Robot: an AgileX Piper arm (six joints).
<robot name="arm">
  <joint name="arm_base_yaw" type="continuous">
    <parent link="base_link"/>
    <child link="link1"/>
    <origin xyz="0 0 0.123"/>
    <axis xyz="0 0 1"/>
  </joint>
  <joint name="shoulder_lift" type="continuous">
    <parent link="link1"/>
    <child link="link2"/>
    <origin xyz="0 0 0"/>
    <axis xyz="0 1 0"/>
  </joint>
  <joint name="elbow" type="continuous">
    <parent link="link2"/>
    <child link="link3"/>
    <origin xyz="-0.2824 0 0.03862"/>
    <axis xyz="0 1 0"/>
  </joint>
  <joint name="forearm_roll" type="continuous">
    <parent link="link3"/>
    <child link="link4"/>
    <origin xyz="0.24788 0 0.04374"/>
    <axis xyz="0.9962 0 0.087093"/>
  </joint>
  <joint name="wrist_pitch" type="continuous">
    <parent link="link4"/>
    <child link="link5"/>
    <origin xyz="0 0 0"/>
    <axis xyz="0 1 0"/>
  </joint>
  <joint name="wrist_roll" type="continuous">
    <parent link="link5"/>
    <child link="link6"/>
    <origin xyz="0.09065 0 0.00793"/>
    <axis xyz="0.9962 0 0.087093"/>
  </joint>
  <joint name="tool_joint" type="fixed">
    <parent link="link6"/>
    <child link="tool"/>
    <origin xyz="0 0 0" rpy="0 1.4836 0"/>
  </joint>
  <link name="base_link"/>
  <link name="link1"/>
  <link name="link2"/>
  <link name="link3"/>
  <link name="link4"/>
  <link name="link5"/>
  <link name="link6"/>
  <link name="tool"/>
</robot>
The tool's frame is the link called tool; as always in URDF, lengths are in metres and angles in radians. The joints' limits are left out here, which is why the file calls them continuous.
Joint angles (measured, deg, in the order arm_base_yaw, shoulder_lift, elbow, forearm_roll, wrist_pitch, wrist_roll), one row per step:
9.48, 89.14, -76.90, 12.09, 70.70, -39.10
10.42, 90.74, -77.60, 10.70, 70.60, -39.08
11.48, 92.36, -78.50, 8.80, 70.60, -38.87
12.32, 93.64, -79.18, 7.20, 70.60, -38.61
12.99, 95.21, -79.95, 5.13, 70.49, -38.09
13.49, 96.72, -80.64, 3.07, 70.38, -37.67
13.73, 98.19, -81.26, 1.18, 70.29, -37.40
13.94, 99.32, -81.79, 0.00, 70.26, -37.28
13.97, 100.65, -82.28, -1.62, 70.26, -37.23
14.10, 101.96, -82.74, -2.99, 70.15, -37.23
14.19, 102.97, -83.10, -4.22, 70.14, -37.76
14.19, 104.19, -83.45, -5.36, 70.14, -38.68
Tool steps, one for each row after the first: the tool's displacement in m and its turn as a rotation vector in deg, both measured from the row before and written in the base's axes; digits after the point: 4 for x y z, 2 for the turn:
0.0055, 0.0040, -0.0057, -1.49, 0.56, 1.09
0.0056, 0.0042, -0.0052, -1.95, 0.39, 1.14
0.0043, 0.0033, -0.0043, -1.63, 0.30, 0.84
0.0058, 0.0020, -0.0057, -2.07, 0.30, 0.50
0.0056, 0.0011, -0.0058, -2.08, 0.27, 0.46
0.0056, -0.0001, -0.0059, -1.94, 0.32, 0.35
0.0042, 0.0005, -0.0044, -1.24, 0.28, 0.34
0.0049, -0.0011, -0.0058, -1.73, 0.44, 0.34
0.0046, -0.0001, -0.0059, -1.47, 0.40, 0.46
0.0035, -0.0004, -0.0045, -1.37, 0.35, 0.93
0.0039, -0.0008, -0.0059, -1.37, 0.63, 1.22

